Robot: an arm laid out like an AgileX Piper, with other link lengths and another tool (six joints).
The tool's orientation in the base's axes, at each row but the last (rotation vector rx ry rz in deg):
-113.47 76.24 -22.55
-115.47 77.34 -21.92
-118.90 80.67 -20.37
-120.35 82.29 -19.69
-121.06 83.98 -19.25
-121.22 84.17 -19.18
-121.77 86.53 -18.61
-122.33 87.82 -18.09
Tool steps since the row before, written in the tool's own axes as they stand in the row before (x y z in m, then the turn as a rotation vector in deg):
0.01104 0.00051 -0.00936 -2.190 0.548 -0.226
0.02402 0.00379 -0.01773 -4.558 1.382 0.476
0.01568 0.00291 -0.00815 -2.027 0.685 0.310
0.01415 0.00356 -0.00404 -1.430 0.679 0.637
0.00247 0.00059 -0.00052 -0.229 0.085 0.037
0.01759 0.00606 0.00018 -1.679 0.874 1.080
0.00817 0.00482 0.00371 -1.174 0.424 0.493
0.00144 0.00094 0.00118 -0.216 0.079 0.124
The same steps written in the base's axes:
-0.00126 -0.01361 0.00478 -1.436 1.755 0.063
-0.00274 -0.02902 0.00749 -2.615 3.944 -0.723
-0.00018 -0.01767 0.00291 -1.164 1.768 -0.441
0.00076 -0.01512 -0.00026 -0.760 1.324 -0.763
0.00021 -0.00258 -0.00015 -0.135 0.199 -0.055
0.00192 -0.01775 -0.00525 -0.793 1.628 -1.213
0.00073 -0.00784 -0.00646 -0.526 1.116 -0.528
0.00026 -0.00128 -0.00162 -0.082 0.214 -0.126

